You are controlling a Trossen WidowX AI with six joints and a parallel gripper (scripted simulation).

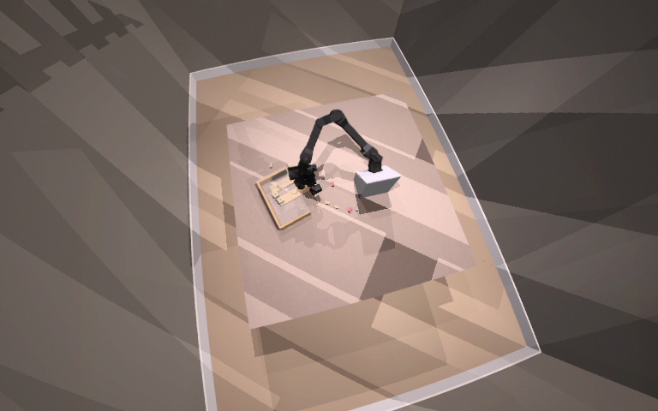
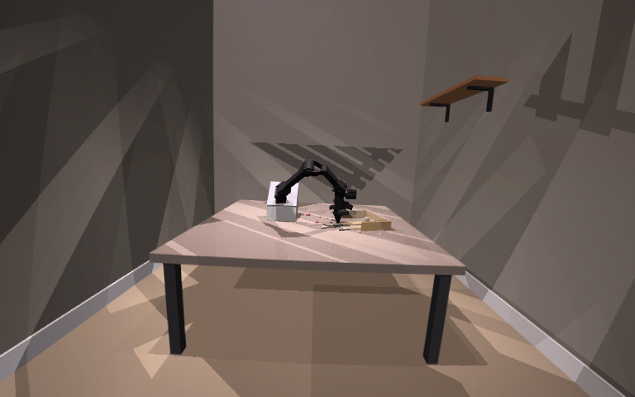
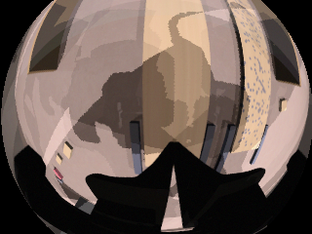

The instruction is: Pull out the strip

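Now: gripper tip 90 mm short of the strip and 20 mm to the right of it.
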